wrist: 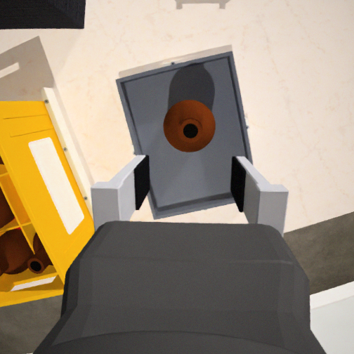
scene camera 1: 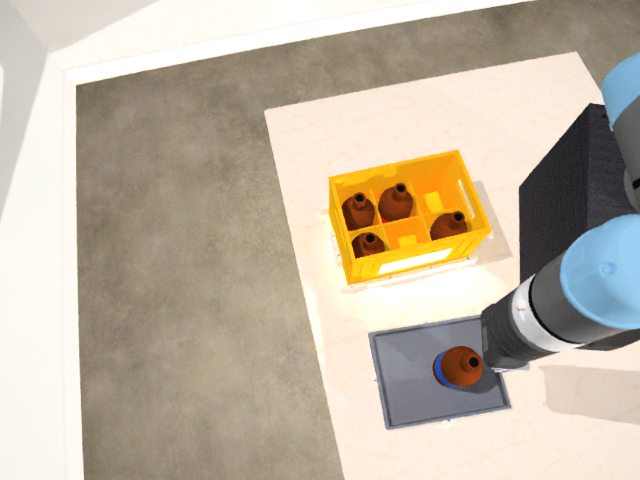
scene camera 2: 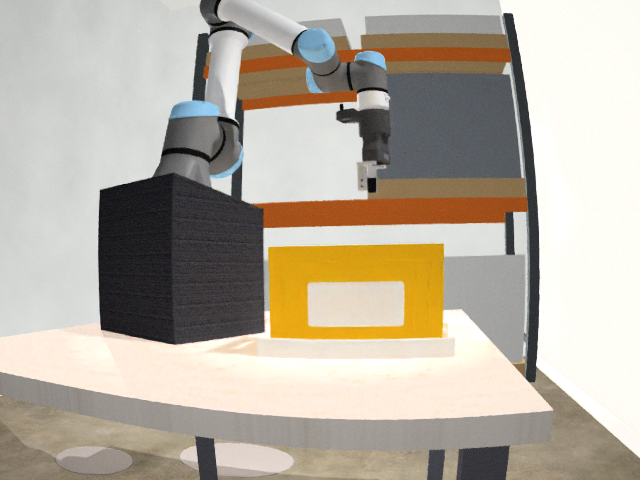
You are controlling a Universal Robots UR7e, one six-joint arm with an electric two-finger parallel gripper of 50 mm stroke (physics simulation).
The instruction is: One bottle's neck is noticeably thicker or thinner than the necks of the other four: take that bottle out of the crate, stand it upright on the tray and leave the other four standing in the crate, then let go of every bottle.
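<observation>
A brown bottle with a blue band stands upright on the grey tray, apart from its rims. The yellow crate holds the other bottles upright in separate compartments: a back left bottle, a back middle bottle, a front left bottle and a front right bottle. My gripper is open and empty, high above the tray and clear of the bottle's neck. In scene camera 1 the arm hides its fingertips.
The crate stands in a low white holder on the pale table. A black block carries the arm's base, beside the crate. A shelf rack stands behind the table.
</observation>
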